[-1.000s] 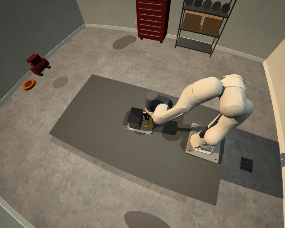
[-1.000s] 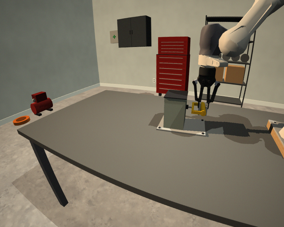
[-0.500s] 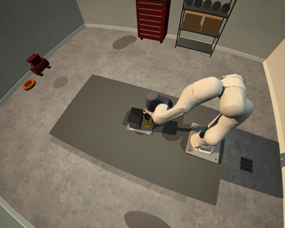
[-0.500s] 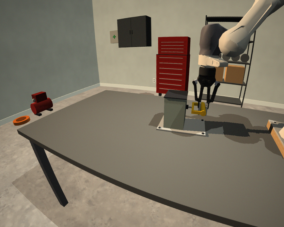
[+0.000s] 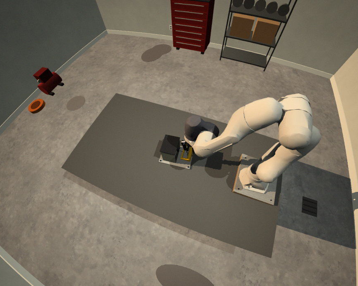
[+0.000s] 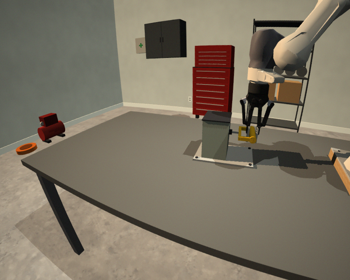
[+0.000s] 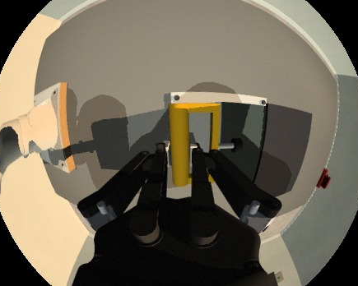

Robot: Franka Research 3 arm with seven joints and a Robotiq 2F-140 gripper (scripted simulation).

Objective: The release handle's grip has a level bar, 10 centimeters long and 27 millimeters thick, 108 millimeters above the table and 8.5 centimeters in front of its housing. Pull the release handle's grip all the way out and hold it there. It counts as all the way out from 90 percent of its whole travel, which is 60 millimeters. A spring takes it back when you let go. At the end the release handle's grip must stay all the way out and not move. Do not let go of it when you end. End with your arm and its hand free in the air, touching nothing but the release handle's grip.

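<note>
The baseplate lies 100 mm below my hand, 100 mm ahead of it and 20 mm to the left of it.
</note>
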